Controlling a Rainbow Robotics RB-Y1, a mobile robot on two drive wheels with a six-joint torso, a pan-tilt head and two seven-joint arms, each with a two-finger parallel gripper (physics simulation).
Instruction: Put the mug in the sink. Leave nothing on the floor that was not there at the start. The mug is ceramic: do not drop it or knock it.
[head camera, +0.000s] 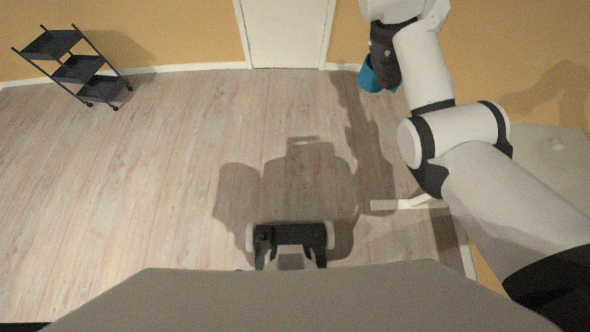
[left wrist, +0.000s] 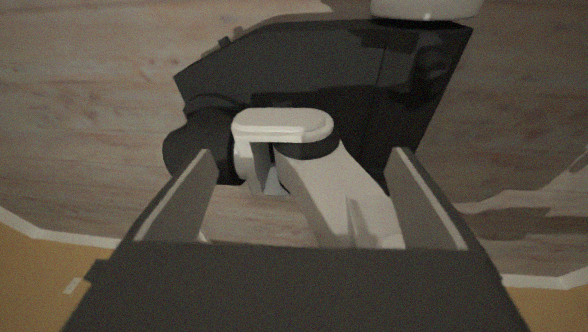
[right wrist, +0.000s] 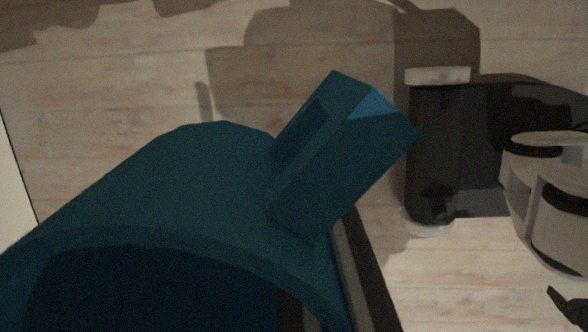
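Where they show: left gripper, fingertip midpoint: (left wrist: 298, 160) (right wrist: 572, 289); right gripper, fingertip midpoint: (head camera: 382, 84) (right wrist: 316, 224); robot's base, link origin: (head camera: 290, 236).
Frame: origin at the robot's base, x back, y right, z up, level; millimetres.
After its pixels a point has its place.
The blue mug (head camera: 369, 76) {x -371, y 234, z 1087 mm} (right wrist: 200, 180) {x -390, y 309, z 1095 mm} is held off the floor at the upper right of the head view, with its handle and open rim showing in the right wrist view. My right gripper (head camera: 389, 86) {x -365, y 280, z 1066 mm} (right wrist: 316, 224) {x -365, y 280, z 1066 mm} is shut on the mug's wall, with one finger inside the mug and one outside. My left gripper (left wrist: 298, 160) {x 218, y -222, z 541 mm} is open, with no object between its fingers; parts of my own base show behind it. The left gripper does not show in the head view. The sink does not show in any view.
A black three-shelf cart (head camera: 52, 44) {x -1574, y -2198, z 663 mm} stands by the wall at the upper left. A white door (head camera: 285, 35) {x -1823, y -10, z 398 mm} is in the far wall. A white table (head camera: 537, 155) {x -183, y 968, z 950 mm} stands at the right, partly behind my right arm, with its foot bar (head camera: 385, 205) on the floor.
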